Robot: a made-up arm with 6 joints. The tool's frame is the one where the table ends. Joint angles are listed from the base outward.
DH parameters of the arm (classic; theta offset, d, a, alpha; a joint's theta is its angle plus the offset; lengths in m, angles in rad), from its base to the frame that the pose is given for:
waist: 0 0.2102 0 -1.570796
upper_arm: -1.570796 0 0.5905 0
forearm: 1.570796 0.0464 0 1.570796
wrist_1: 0 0.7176 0 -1.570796
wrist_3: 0 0 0 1.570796
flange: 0 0.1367 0 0
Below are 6 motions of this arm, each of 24 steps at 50 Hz.
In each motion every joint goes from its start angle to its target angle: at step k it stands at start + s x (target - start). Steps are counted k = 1, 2, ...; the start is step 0. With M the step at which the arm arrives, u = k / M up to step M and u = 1 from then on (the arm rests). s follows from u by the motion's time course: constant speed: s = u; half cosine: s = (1 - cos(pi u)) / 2; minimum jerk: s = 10 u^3 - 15 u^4 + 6 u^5.
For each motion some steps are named. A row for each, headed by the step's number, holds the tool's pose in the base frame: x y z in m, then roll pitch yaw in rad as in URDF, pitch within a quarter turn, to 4 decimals.
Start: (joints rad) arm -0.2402 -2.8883 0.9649 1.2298 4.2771 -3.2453
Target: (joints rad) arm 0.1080 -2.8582 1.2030 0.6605 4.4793 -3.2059
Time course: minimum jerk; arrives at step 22
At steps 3, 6, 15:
3: -0.7506 0.1061 -0.6264 1.7349 -0.3595 0.2389
6: -0.7631 0.0812 -0.6162 1.8151 -0.3590 0.2486
15: -0.8213 -0.0801 -0.5431 2.3135 -0.2737 0.2913

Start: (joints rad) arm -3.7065 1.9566 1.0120 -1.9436 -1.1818 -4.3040
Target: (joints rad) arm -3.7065 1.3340 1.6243 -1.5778 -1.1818 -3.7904
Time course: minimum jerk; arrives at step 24
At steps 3, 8, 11, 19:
3: -0.6262 0.2022 -0.7723 2.0273 -0.2139 -0.3746
8: -0.6548 0.2168 -0.7029 2.0265 -0.2997 -0.4867
11: -0.6778 0.2285 -0.6244 2.0295 -0.3952 -0.6094
19: -0.6965 0.2368 -0.4318 2.0583 -0.6315 -0.9126

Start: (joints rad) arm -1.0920 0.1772 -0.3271 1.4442 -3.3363 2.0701
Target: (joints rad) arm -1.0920 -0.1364 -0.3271 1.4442 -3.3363 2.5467
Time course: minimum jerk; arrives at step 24
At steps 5, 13, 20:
5: 0.0630 0.0363 1.3691 2.8706 0.0379 1.4043
13: -0.0225 0.2011 1.3536 2.7451 0.0744 1.1658
20: -0.0856 0.3226 1.3223 2.6330 0.0623 0.9925

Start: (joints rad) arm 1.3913 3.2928 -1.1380 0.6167 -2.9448 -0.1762
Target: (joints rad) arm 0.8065 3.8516 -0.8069 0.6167 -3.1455 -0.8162
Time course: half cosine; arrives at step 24
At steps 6, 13, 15, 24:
6: 0.0508 0.3138 -0.7321 0.6371 -0.3726 0.3378
13: -0.0285 0.0306 -0.8274 0.4006 -0.1239 -0.1073
15: -0.0819 -0.0481 -0.8362 0.3174 -0.0752 -0.2541
24: -0.2615 -0.2053 -0.8158 0.0988 -0.0160 -0.6273

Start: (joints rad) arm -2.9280 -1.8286 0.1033 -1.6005 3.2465 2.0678
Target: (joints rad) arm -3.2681 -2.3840 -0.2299 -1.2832 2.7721 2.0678
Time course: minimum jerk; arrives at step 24
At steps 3, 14, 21, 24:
3: 1.1306 0.1778 -0.0428 -1.2292 -1.0403 1.5800
14: 0.9165 -0.0269 -0.5211 -0.4796 -0.6917 0.3974
21: 0.7200 -0.0875 -0.7134 -0.4240 -0.3629 0.0762
24: 0.7094 -0.0893 -0.7216 -0.4245 -0.3460 0.0628

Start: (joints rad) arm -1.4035 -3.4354 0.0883 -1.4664 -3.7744 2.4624
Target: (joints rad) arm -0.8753 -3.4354 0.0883 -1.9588 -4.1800 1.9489
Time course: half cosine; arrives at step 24
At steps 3, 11, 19, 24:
3: 0.0185 -0.2899 -0.9523 -0.2945 0.6360 2.5162
11: 0.0715 -0.3049 -0.9629 -0.5438 0.6294 2.6520
19: 0.1533 -0.3091 -0.9771 -0.8217 0.5272 2.8498
24: 0.1742 -0.3065 -0.9805 -0.8772 0.4921 2.9045

